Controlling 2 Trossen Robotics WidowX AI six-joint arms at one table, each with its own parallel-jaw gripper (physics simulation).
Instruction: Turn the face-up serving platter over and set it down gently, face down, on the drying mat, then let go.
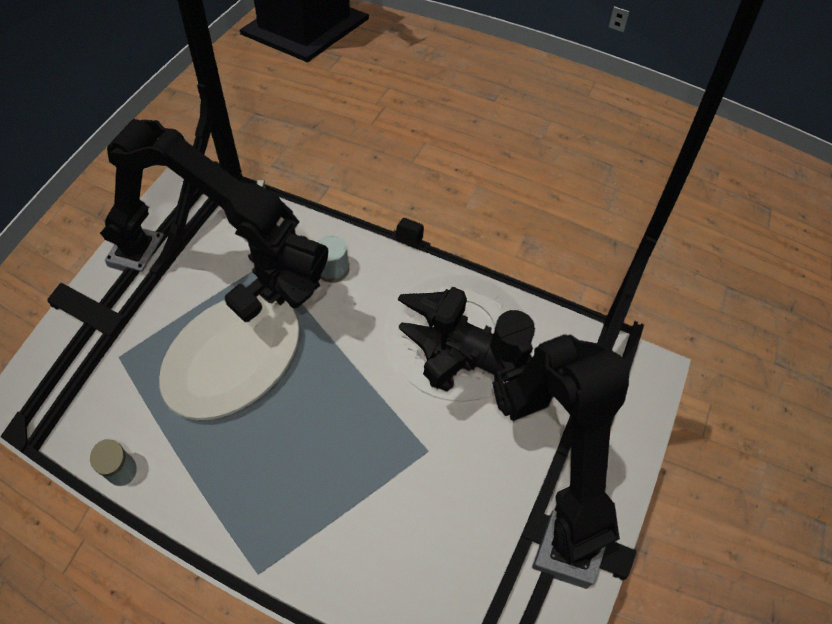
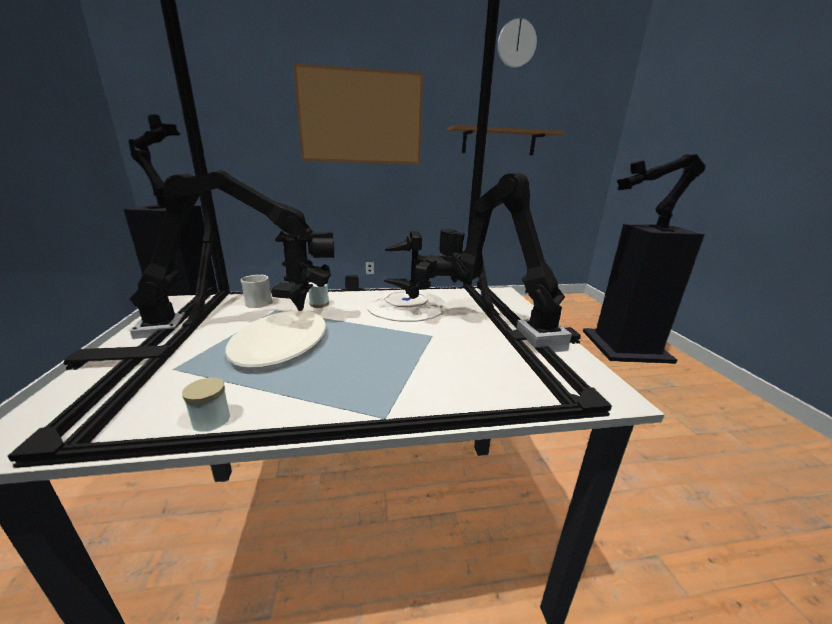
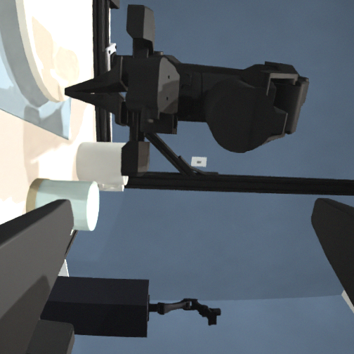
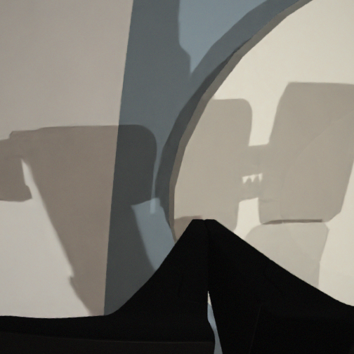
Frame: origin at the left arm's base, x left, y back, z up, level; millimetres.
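Where they show: left gripper, fingertip midpoint: point(image 1: 399, 311) point(image 2: 384, 265); right gripper, fingertip midpoint: point(image 1: 280, 302) point(image 2: 300, 310); left arm's base at its link origin: point(image 1: 574, 545) point(image 2: 543, 326); right arm's base at its link origin: point(image 1: 133, 246) point(image 2: 158, 320).
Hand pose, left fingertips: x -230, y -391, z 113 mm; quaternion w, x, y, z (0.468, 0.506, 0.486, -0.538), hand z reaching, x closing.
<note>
Each offset is from my left fingertips to the centre of the thing. Level surfaces: height alone.
The cream oval serving platter {dz -149, dx +122, dy -285 mm} point(image 1: 221, 362) point(image 2: 275, 341) point(image 3: 50, 55) point(image 4: 300, 55) lies on the blue-grey drying mat {dz -162 mm} point(image 1: 302, 483) point(image 2: 356, 369) point(image 4: 145, 75). An inner oval shows on its upper side; I cannot tell surely which face is up. My right gripper point(image 1: 295, 303) point(image 2: 300, 306) point(image 3: 64, 91) point(image 4: 202, 230) is shut and empty, fingertips together at or just above the platter's far edge; whether they touch it is unclear. My left gripper point(image 1: 400, 312) point(image 2: 385, 265) point(image 3: 195, 210) is open and empty, sideways, apart from the platter, its fingers pointing towards the right gripper.
A round white dish {dz -151, dx -88, dy +83 mm} point(image 2: 405, 314) lies below the left gripper. A teal jar {dz -129, dx -135, dy -196 mm} point(image 1: 334, 258) point(image 2: 319, 296) point(image 3: 75, 200) and a grey mug {dz -121, dx -184, dy -392 mm} point(image 2: 255, 291) point(image 3: 102, 161) stand behind the right gripper. A tan-lidded jar {dz -129, dx +401, dy -369 mm} point(image 1: 108, 458) point(image 2: 206, 404) stands near the front-left corner.
</note>
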